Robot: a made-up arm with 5 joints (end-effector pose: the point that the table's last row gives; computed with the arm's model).
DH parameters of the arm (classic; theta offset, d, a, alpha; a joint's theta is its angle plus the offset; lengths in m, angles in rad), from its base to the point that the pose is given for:
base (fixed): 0.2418 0 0.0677 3.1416
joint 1: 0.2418 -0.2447 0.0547 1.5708
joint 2: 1.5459 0 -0.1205 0
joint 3: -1.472 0 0.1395 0
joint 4: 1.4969 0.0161 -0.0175 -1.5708
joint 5: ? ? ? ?
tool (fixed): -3.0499 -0.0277 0 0
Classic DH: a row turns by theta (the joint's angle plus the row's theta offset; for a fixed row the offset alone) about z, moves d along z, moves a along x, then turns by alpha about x.
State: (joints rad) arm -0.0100 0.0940 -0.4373 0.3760 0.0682
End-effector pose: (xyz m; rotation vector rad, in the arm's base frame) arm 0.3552 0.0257 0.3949 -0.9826 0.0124 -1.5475
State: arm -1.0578 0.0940 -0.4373 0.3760 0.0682
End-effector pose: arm 0.2021 0.2717 0.3949 -0.7781 -0.4365 -0.5780
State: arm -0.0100 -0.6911 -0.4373 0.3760 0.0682
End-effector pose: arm 0.1803 0.0239 0.5170 -0.3160 -0.5296 -1.8377
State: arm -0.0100 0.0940 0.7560 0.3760 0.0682
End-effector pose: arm 0.2401 0.0245 0.1654 -1.7709 0.8293 -0.7629
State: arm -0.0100 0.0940 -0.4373 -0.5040 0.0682
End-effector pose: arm 0.3273 0.0254 0.4685 -0.2290 -0.5941 -1.8596
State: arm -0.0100 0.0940 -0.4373 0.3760 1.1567
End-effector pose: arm 0.3560 0.0116 0.4149 -1.7823 -0.9299 -1.4982
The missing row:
joint 5: -0.9838 -0.1078 0.0056 2.1655
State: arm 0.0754 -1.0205 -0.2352 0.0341 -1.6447
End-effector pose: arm 0.0931 0.0531 0.5247 0.8569 -0.0061 -0.6129
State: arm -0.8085 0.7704 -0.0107 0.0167 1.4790
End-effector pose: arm 0.2864 0.2376 0.1820 -1.6427 -1.6296 -0.1439
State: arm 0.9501 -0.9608 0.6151 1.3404 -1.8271
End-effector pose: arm 0.1862 -0.0842 0.2797 1.1826 2.1089 -1.7078
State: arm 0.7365 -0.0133 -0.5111 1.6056 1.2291
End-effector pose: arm 0.2345 -0.1470 0.3527 -2.2725 0.3841 -0.7330
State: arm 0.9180 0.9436 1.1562 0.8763 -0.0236
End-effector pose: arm 0.0601 0.0377 0.1925 -1.0222 2.4867 0.8100
